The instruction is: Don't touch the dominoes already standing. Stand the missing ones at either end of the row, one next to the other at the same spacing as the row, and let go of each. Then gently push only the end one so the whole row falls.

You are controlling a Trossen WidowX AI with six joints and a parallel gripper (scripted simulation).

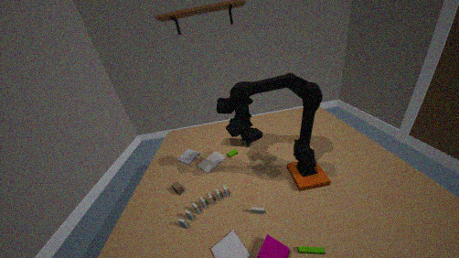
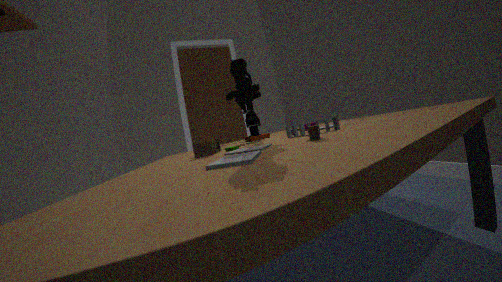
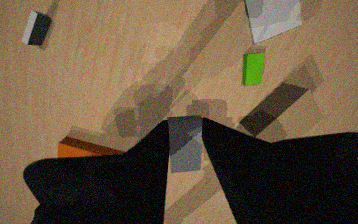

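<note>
Now: the green block 7 cm ahead of my gripper tip, 13 cm to the right of it and 15 cm below it. From my gripper tip the other things lie so: brown box: 22 cm to the right, 13 cm below; brown cube: 36 cm ahead, 5 cm to the left, 14 cm below; white sheet: 20 cm ahead, 11 cm to the right, 16 cm below.
</note>
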